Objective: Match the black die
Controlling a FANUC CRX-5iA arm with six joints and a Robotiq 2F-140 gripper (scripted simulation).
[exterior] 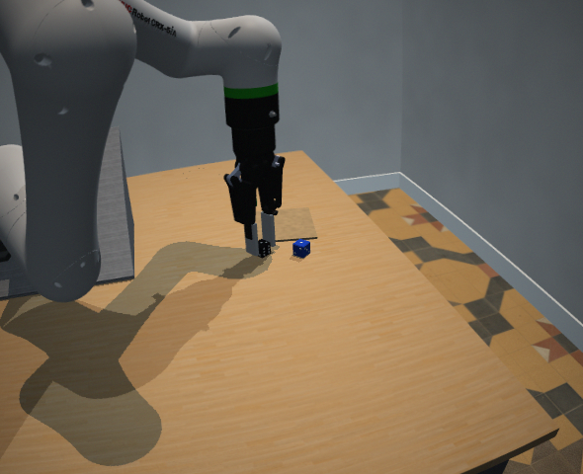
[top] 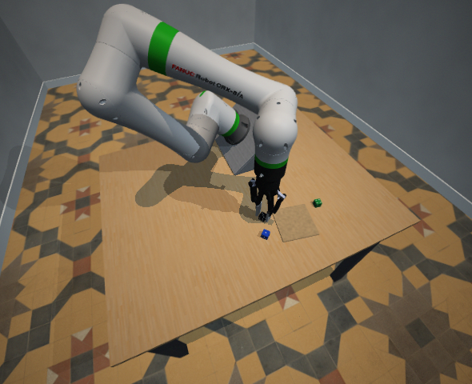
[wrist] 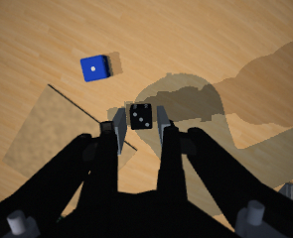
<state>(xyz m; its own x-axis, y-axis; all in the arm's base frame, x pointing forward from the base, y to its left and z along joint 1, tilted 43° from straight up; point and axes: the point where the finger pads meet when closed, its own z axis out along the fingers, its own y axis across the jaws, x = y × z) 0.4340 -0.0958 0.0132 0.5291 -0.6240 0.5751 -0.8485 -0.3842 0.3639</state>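
The black die lies 30 mm below my hand. From my hand the other things lie so: green die 230 mm to the left, 30 mm below, 30 mm ahead; tan mat 100 mm to the left, 60 mm ahead, 40 mm below; blue die 70 mm ahead, 30 mm to the right, 30 mm below.
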